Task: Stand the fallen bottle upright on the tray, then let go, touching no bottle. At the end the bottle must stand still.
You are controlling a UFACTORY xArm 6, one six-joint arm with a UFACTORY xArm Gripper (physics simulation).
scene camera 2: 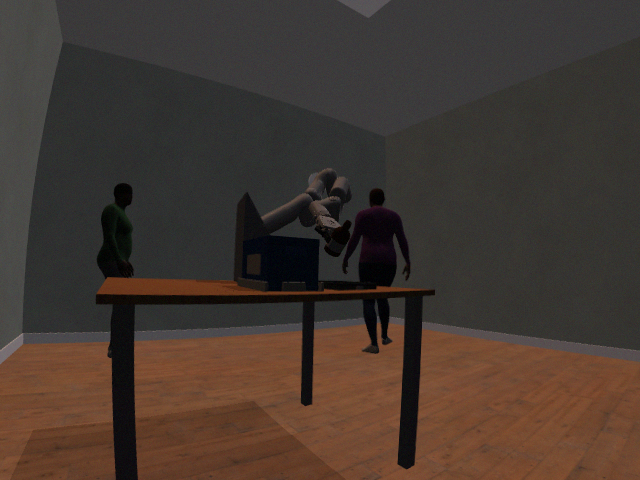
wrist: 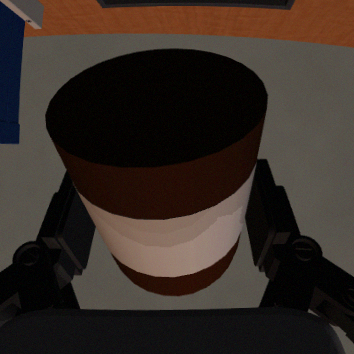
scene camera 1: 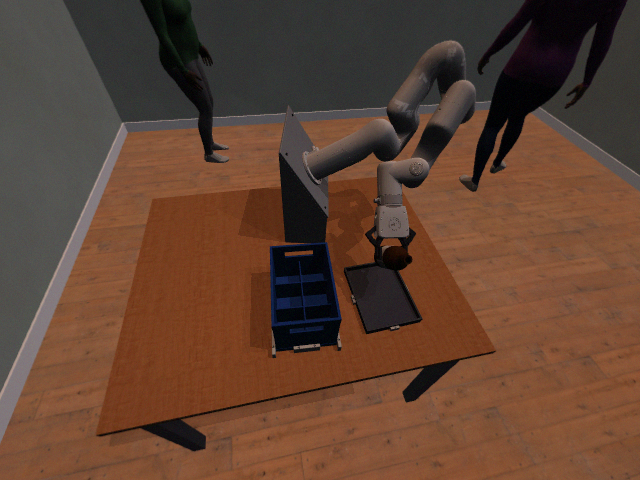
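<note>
The brown bottle has a white label band. It is off the table and tilted, with its neck pointing up and toward the front right in the second scene view and its dark base facing the wrist camera. My gripper is shut on the bottle's body, one finger on each side of the label. The black tray lies flat on the table; the bottle hangs in the air over its back edge in the first scene view.
A blue divided crate stands left of the tray, with pale brackets at its front. The grey robot mount stands behind the crate. Two people stand beyond the wooden table.
</note>
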